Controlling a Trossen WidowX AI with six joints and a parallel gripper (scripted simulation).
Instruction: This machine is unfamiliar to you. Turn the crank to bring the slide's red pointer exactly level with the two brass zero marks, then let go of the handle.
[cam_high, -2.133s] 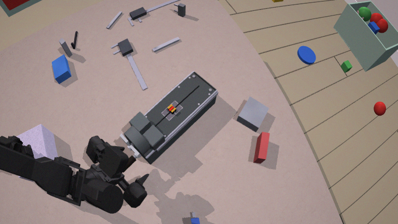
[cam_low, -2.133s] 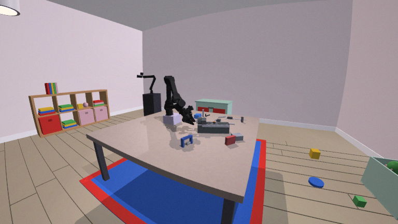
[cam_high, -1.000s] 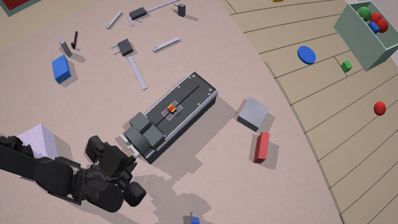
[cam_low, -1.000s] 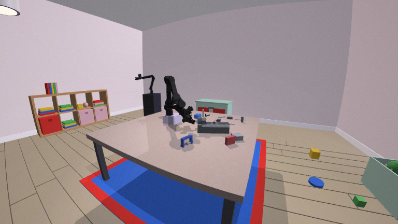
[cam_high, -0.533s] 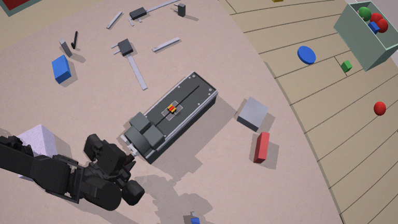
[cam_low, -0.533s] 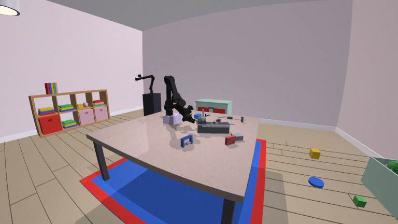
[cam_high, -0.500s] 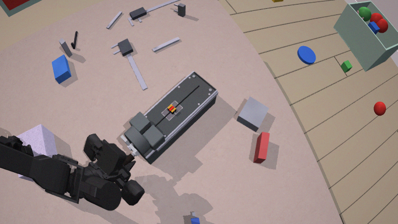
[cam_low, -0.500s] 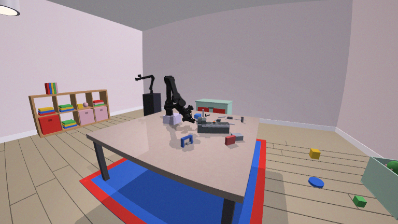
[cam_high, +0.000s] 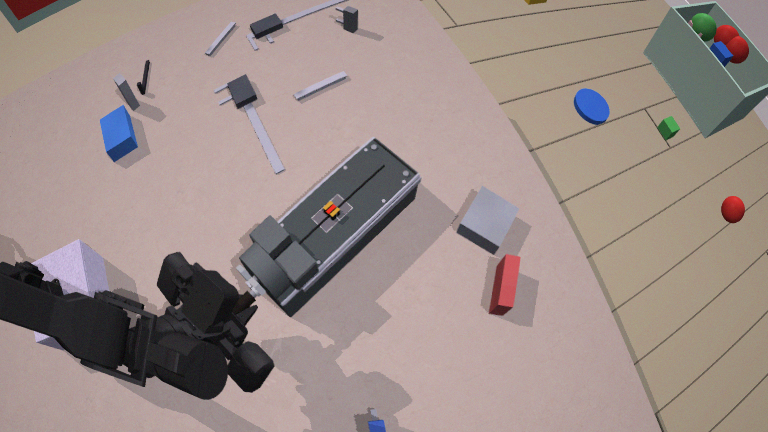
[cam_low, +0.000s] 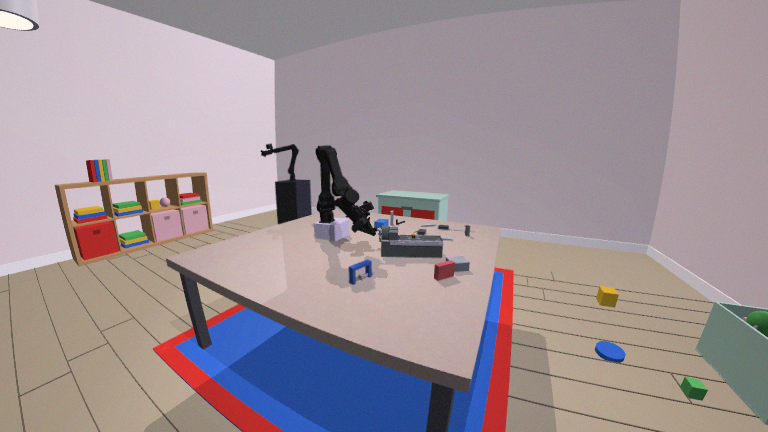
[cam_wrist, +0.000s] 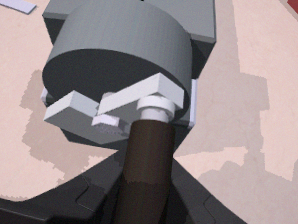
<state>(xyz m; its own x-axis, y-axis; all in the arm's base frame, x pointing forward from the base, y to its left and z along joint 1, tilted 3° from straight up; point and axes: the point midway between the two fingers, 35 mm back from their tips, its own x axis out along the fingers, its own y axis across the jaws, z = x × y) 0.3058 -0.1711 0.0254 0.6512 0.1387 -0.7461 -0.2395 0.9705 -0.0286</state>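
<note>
The red pointer is 160 mm ahead of my gripper tip, 60 mm to the left of it and 10 mm below it. Round my gripper tip: dark brown crank handle: 20 mm behind, 20 mm above; then red block: 310 mm ahead, 150 mm to the right, 60 mm below; then grey block: 350 mm ahead, 50 mm to the right, 70 mm below.
</note>
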